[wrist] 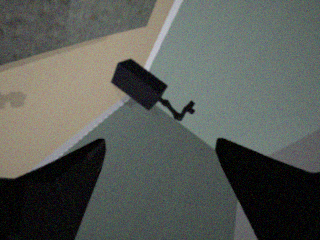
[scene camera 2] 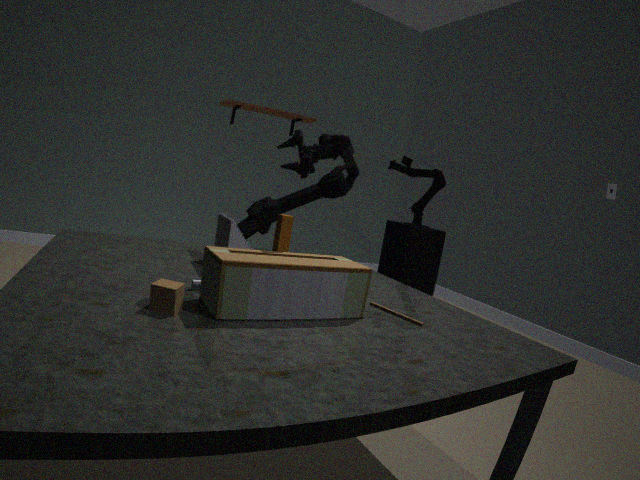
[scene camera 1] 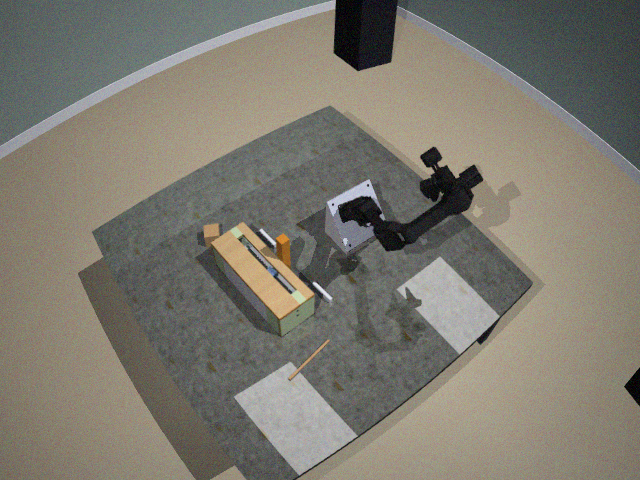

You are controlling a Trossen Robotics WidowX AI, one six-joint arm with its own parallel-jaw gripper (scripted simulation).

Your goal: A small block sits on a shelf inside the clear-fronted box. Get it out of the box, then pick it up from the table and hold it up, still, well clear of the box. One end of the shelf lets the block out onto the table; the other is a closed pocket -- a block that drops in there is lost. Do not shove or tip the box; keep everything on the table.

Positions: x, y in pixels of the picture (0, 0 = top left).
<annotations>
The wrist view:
my gripper: 162, 144
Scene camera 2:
my gripper: 278, 157
box: 236, 284
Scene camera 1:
my gripper: 432, 160
box: 284, 302
</annotations>
